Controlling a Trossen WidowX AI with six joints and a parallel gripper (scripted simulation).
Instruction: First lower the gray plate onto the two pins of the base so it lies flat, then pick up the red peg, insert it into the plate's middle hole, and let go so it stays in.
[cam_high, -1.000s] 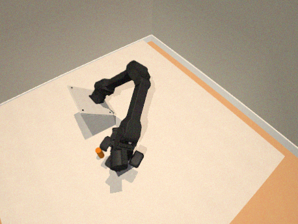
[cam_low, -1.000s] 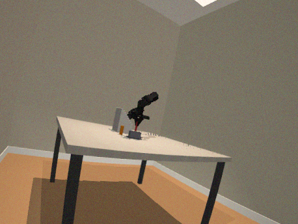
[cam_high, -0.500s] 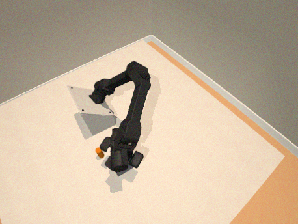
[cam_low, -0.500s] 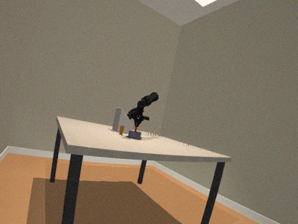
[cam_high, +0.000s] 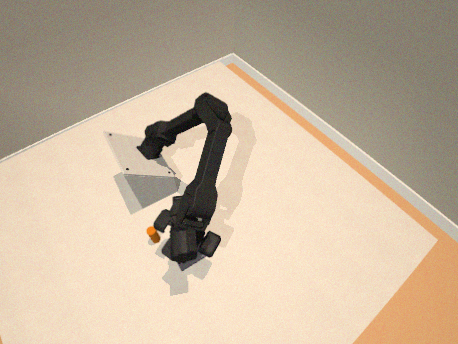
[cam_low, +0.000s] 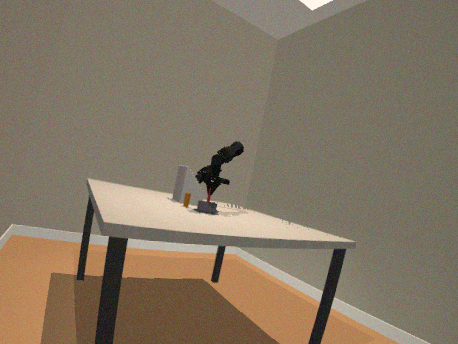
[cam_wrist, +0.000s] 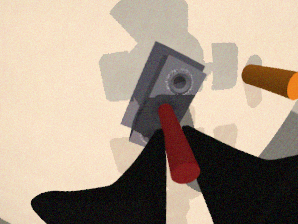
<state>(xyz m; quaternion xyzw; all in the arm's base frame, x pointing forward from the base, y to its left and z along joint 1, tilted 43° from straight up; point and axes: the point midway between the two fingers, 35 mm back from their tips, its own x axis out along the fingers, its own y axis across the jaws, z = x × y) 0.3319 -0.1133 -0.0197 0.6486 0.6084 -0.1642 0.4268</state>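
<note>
My gripper tip is now right at the red peg. Round my gripper tip: orange cylinder: 12 cm behind, 6 cm to the right, 6 cm below; gray plate: 5 cm below; base: 9 cm below.
</note>
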